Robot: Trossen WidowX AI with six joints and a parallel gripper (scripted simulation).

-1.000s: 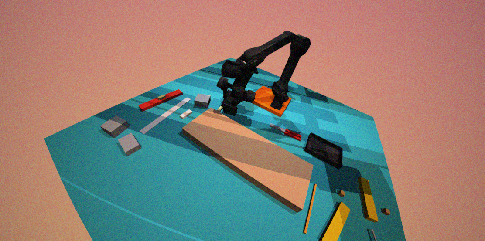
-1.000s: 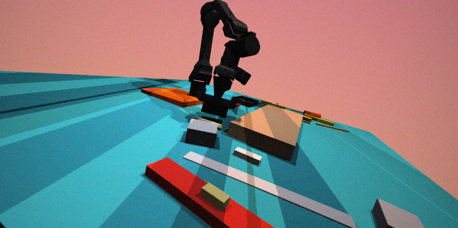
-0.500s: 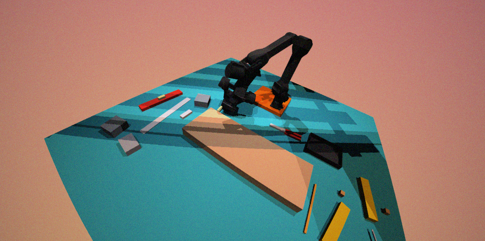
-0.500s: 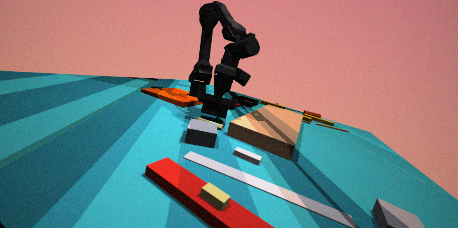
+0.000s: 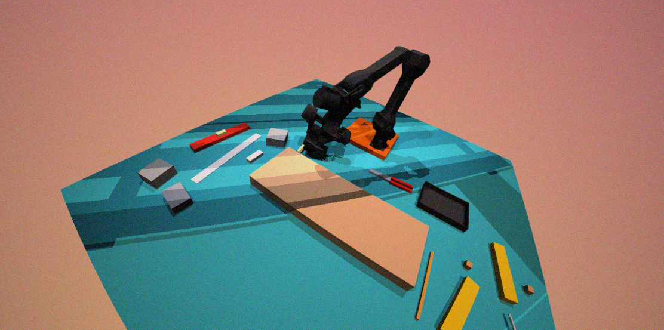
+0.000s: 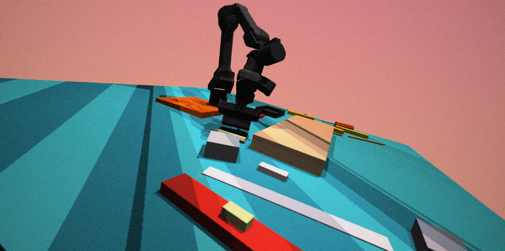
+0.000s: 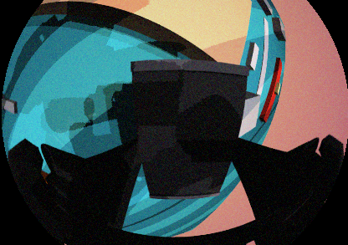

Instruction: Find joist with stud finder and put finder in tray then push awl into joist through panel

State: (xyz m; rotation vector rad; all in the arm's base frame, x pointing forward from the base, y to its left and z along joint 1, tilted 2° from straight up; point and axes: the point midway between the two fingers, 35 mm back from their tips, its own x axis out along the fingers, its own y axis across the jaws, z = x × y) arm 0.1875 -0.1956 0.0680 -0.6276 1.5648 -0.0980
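Now: gripper tip 2 cm short of the stud finder and 2 cm above it. From my gripper tip the other things lie so: white block: 16 cm ahead, 15 cm to the right, 6 cm below; then green light: 4 cm below, 4 cm ahead, 1 cm to the right; then awl: 6 cm below, 4 cm to the right, 2 cm behind.
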